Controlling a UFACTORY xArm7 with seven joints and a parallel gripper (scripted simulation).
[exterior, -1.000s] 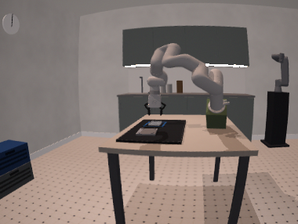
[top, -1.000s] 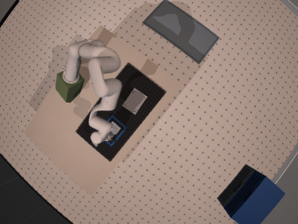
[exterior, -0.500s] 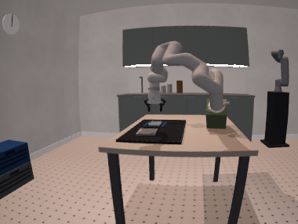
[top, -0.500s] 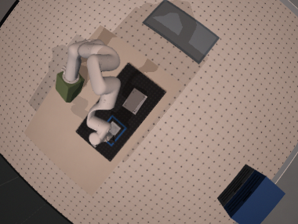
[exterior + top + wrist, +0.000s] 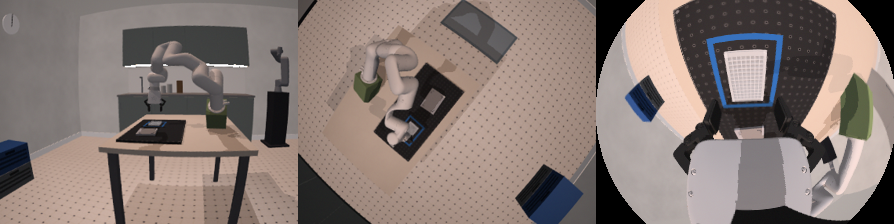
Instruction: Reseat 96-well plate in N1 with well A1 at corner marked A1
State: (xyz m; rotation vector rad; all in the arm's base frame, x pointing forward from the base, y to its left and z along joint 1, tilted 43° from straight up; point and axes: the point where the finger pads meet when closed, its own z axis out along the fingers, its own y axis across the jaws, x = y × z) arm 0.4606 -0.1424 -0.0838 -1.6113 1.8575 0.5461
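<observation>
Now: the white 96-well plate 100 mm below my hand. From my hand the other things lie so: grey plate nest N1: 290 mm to the left, 100 mm below, 10 mm ahead.
</observation>
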